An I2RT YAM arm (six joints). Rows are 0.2 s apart.
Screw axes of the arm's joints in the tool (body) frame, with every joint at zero. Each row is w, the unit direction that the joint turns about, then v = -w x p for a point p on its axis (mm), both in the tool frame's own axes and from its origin. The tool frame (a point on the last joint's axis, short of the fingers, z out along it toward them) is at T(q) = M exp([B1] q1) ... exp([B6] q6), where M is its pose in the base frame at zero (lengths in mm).
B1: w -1 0 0 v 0.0 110.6 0.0
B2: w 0 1 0 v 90.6 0.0 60.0
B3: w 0 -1 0 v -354.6 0.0 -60.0
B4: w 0 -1 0 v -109.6 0.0 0.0
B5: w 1 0 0 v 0.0 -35.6 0.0
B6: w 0 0 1 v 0.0 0.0 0.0
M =
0 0 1 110.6
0 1 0 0.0
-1 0 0 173.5
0 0 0 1
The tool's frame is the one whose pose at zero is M.
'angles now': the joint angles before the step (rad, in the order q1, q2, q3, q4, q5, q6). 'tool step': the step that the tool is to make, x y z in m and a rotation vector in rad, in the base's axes. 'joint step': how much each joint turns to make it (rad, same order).
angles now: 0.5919, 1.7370, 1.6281, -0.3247, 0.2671, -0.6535
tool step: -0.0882, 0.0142, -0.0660, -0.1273, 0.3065, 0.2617
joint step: 0.1611, -0.1703, -0.3299, -0.1628, -0.1350, 0.0185
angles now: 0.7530, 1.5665, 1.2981, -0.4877, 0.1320, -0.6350
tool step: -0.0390, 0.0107, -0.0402, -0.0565, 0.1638, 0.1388
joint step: 0.0950, -0.0186, -0.1318, -0.0431, -0.0874, 0.0199
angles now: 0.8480, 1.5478, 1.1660, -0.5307, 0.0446, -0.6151
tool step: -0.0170, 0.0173, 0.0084, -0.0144, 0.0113, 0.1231
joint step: 0.0692, 0.0106, 0.0486, -0.0550, -0.0323, -0.0432
